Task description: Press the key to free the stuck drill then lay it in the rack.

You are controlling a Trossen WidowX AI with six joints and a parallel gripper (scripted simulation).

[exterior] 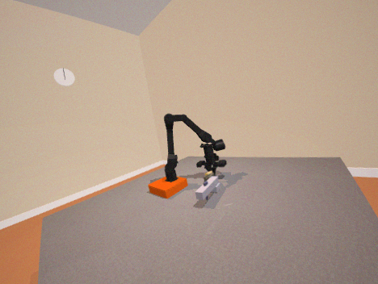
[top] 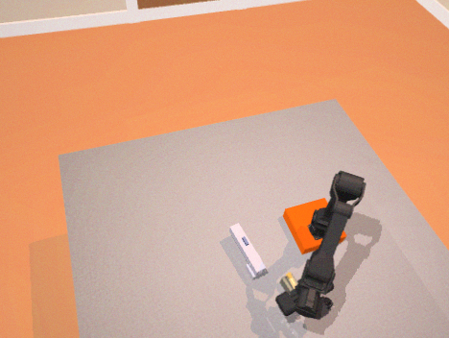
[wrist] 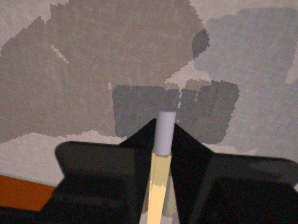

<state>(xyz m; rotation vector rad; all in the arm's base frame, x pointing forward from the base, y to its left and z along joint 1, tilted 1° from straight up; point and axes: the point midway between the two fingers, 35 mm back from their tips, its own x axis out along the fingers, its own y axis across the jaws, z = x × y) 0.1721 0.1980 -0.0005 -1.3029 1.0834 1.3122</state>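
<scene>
My gripper tip is now 40 mm to the left of the yellow drill and 40 mm below it. From my gripper tip the other things lie so: blue key (230 mm to the right, 110 mm ahead, 40 mm above); then box-like rack (50 mm to the right, 10 mm ahead, 10 mm above).
</scene>
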